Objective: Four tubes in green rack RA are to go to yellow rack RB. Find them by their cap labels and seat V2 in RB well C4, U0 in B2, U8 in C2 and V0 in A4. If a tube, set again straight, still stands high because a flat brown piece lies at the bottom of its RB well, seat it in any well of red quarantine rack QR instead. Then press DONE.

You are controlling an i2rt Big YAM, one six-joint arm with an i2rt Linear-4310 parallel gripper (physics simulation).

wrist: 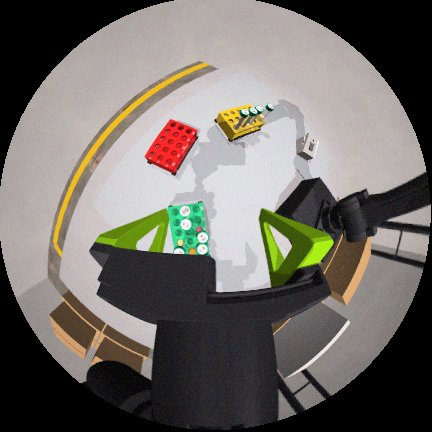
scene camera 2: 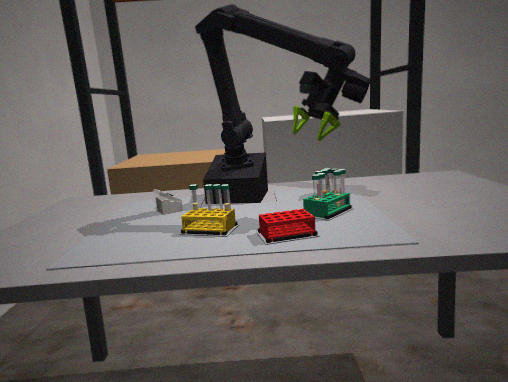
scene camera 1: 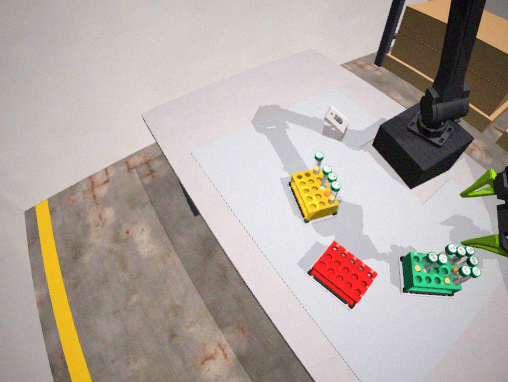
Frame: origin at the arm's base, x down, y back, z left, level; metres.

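Where they show: gripper, fingertip midpoint: point(wrist: 213, 213) point(scene camera 2: 305, 136) point(scene camera 1: 461, 218); arm's base, origin of the base link: point(wrist: 325, 220) point(scene camera 2: 237, 164) point(scene camera 1: 429, 130).
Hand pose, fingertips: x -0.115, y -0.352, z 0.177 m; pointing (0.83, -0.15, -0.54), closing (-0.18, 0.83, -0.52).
Each offset is from my fingertips to the top centre of the thing.
My gripper point(scene camera 1: 462, 219) point(scene camera 2: 307, 135) point(wrist: 213, 213) is open and empty, high above the table near the green rack. Green rack RA {dz +0.059, dx +0.187, dy +0.005 m} point(scene camera 1: 414, 288) point(scene camera 2: 320, 207) point(wrist: 180, 232) holds several tubes with white-topped green caps; the labels are too small to read, and the gripper body hides part of the rack in the wrist view. Yellow rack RB {dz -0.306, dx +0.187, dy -0.040 m} point(scene camera 1: 320, 213) point(scene camera 2: 200, 218) point(wrist: 235, 132) holds several upright green-capped tubes along one side; their wells and labels cannot be told. Red rack QR {dz -0.106, dx +0.187, dy -0.156 m} point(scene camera 1: 334, 291) point(scene camera 2: 285, 227) point(wrist: 185, 157) shows no tubes.
A small white box {dz -0.439, dx +0.159, dy +0.229 m} point(scene camera 1: 336, 120) point(scene camera 2: 169, 204) point(wrist: 308, 146) with a dark button face stands beyond the yellow rack. The arm's black base block point(scene camera 1: 417, 155) point(scene camera 2: 235, 187) stands at the table's rear. The red rack lies between the yellow and green racks.
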